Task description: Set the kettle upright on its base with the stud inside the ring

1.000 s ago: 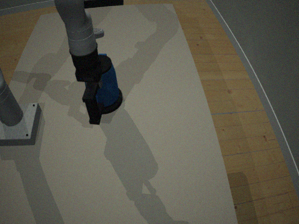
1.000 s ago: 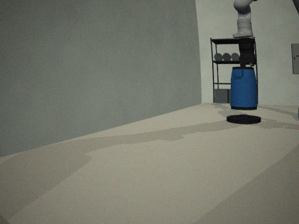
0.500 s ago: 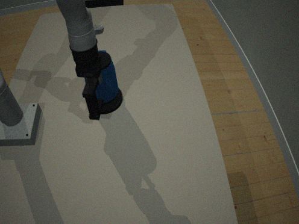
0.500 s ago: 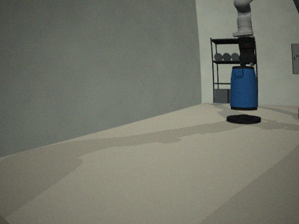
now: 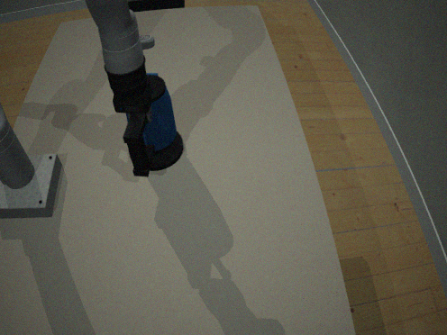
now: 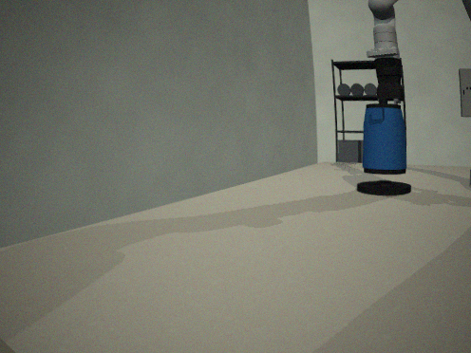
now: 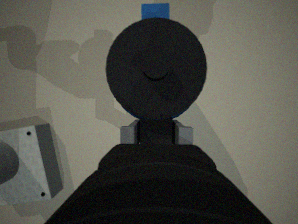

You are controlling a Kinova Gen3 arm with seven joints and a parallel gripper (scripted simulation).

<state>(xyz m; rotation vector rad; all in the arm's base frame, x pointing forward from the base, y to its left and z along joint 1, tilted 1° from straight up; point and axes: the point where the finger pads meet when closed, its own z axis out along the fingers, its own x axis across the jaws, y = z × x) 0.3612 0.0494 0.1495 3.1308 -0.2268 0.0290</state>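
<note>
My hand is 5 cm above the blue kettle and 3 cm to the right of it. From my hand the other things lie so: base: 18 cm below, 6 cm to the left, 1 cm ahead.
</note>
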